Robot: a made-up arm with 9 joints. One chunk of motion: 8 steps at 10 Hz.
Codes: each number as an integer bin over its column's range. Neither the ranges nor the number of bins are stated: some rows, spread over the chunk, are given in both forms.
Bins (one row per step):
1: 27 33 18 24 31 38
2: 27 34 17 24 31 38
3: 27 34 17 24 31 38
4: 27 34 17 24 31 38
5: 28 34 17 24 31 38
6: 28 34 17 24 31 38
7: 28 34 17 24 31 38
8: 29 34 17 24 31 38
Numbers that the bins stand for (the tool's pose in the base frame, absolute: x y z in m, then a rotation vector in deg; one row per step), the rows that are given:
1: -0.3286 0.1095 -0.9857 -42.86 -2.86 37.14
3: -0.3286 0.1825 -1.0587 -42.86 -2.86 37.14
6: -0.2556 0.1825 -1.0587 -42.86 -2.86 37.14
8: -0.1825 0.1825 -1.0587 -42.86 -2.86 37.14
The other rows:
2: -0.3286 0.1825 -1.0587 -42.86 -2.86 37.14
4: -0.3286 0.1825 -1.0587 -42.86 -2.86 37.14
5: -0.2556 0.1825 -1.0587 -42.86 -2.86 37.14
7: -0.2556 0.1825 -1.0587 -42.86 -2.86 37.14

